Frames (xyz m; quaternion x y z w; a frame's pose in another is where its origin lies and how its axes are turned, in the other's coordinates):
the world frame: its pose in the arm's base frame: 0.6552 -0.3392 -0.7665 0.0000 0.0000 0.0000 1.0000
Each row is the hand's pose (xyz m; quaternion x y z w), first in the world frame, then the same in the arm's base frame.
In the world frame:
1: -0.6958 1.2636 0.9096 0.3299 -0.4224 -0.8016 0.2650
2: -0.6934 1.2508 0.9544 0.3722 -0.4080 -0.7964 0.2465
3: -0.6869 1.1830 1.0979 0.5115 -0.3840 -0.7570 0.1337
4: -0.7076 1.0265 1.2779 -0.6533 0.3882 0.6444 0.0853
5: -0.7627 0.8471 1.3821 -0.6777 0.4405 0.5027 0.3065
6: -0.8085 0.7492 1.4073 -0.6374 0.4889 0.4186 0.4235
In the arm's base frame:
1: -0.0406 0.9244 0.1431 0.3299 -0.4224 -0.8016 0.2650
2: -0.0382 0.9116 0.1879 0.3722 -0.4080 -0.7964 0.2465
3: -0.0317 0.8438 0.3314 0.5115 -0.3840 -0.7570 0.1337
4: -0.0524 0.6873 0.5114 -0.6533 0.3882 0.6444 0.0853
5: -0.1075 0.5079 0.6156 -0.6777 0.4405 0.5027 0.3065
6: -0.1533 0.4100 0.6408 -0.6374 0.4889 0.4186 0.4235

